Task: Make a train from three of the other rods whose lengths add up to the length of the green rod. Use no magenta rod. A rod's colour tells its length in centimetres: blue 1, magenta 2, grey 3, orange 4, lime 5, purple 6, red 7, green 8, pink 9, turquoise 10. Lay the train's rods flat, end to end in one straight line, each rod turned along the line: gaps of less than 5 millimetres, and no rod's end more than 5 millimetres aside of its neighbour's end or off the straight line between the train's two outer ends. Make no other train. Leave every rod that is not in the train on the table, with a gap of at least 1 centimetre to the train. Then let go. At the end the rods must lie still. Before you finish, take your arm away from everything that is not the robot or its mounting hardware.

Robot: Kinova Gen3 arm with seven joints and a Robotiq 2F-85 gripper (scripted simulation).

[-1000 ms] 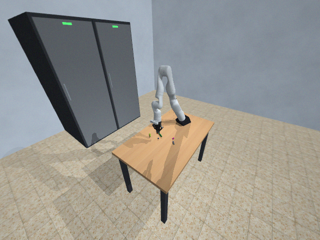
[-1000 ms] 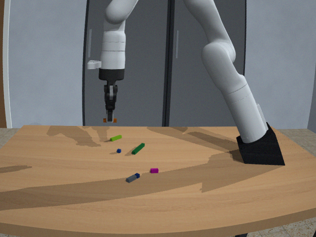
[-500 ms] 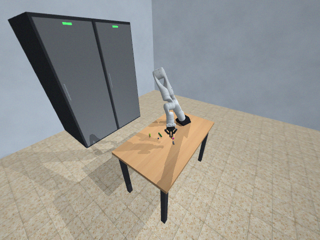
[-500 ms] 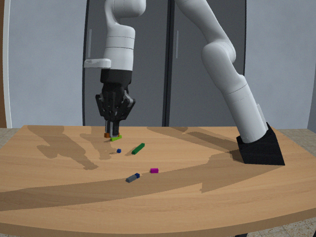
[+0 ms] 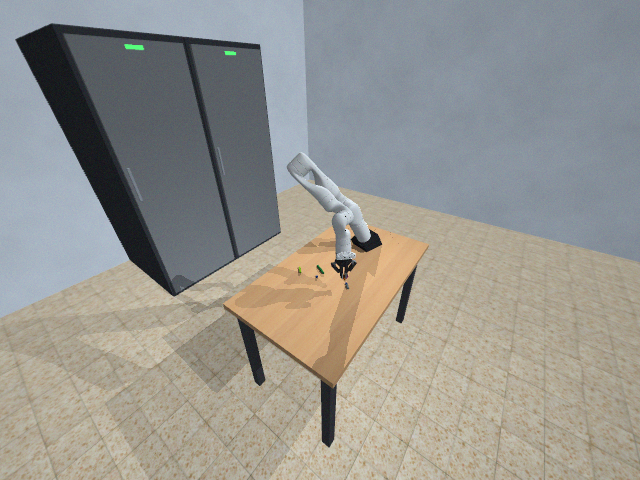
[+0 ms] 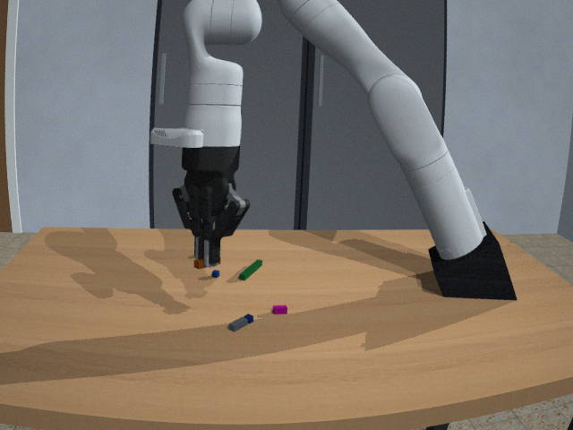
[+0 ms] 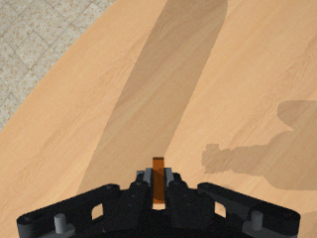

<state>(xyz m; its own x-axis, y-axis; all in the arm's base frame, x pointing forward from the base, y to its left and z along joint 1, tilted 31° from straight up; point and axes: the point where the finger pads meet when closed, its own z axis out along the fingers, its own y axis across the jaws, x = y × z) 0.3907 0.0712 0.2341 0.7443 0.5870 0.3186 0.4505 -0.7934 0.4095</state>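
Now: hand 11 cm above the grey rod, 4 cm past it and 1 cm to the right of it. From my hand the other things lie so: orange rod: 2 cm below; green rod: 18 cm to the right, 12 cm behind, 11 cm below; magenta rod: 11 cm below, 11 cm behind, 2 cm to the right.
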